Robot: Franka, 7 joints.
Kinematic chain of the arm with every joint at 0, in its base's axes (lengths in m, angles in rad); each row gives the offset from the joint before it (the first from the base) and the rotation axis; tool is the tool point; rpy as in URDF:
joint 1: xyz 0 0 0.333 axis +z
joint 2: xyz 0 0 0 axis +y
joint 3: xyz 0 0 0.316 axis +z
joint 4: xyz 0.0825 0 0 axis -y
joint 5: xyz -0.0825 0 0.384 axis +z
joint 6: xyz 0 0 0 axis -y
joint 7: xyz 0.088 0 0 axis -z
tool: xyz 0 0 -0.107 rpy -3.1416 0 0
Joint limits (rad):
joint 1: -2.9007..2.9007
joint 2: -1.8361..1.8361
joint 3: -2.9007..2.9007
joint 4: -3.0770..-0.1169
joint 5: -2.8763..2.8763
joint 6: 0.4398..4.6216
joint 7: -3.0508..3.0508
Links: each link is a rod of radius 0.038 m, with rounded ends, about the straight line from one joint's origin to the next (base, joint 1, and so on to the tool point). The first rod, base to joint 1, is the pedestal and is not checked.
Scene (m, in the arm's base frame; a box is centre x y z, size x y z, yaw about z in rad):
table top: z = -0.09
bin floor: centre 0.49 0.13 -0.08 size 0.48 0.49 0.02 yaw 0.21
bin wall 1: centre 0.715 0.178 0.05 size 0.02 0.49 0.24 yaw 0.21
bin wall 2: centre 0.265 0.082 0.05 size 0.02 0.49 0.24 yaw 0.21
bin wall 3: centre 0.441 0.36 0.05 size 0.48 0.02 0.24 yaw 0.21
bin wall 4: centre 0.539 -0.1 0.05 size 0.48 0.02 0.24 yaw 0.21
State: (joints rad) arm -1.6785 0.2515 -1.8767 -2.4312 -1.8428 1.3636 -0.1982
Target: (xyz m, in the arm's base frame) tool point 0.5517 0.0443 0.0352
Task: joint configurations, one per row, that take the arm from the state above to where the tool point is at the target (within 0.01 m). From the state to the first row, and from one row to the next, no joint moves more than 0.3 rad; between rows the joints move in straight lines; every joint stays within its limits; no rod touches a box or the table.
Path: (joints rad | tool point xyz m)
1: -1.4161 0.2495 -1.5963 -2.4049 -1.8647 1.4067 -0.1982 | -0.4819 0.0345 0.4215
2: -1.1538 0.2475 -1.3159 -2.3785 -1.8866 1.4497 -0.1982 | -0.4424 -0.2296 0.3941
3: -0.8914 0.2455 -1.0355 -2.3522 -1.9085 1.4928 -0.1982 | -0.2649 -0.4380 0.3666
4: -0.6291 0.2435 -0.7550 -2.3258 -1.9304 1.5358 -0.1982 | 0.0020 -0.5235 0.3420
5: -0.3667 0.2415 -0.4746 -2.2995 -1.9524 1.5789 -0.1982 | 0.2801 -0.4544 0.3234
6: -0.1043 0.2395 -0.1942 -2.2731 -1.9743 1.6219 -0.1982 | 0.4850 -0.2457 0.3133
7: 0.1580 0.2375 0.0862 -2.2468 -1.9962 1.6650 -0.1982 | 0.5517 0.0443 0.3132
8: 0.1498 0.4432 0.0819 -2.1646 -2.0235 1.7143 -0.1982 | 0.5675 0.0470 0.2250
9: 0.1415 0.6490 0.0776 -2.0824 -2.0507 1.7637 -0.1982 | 0.5680 0.0469 0.1312
10: 0.1333 0.8547 0.0733 -2.0002 -2.0780 1.8130 -0.1982 | 0.5517 0.0443 0.0352

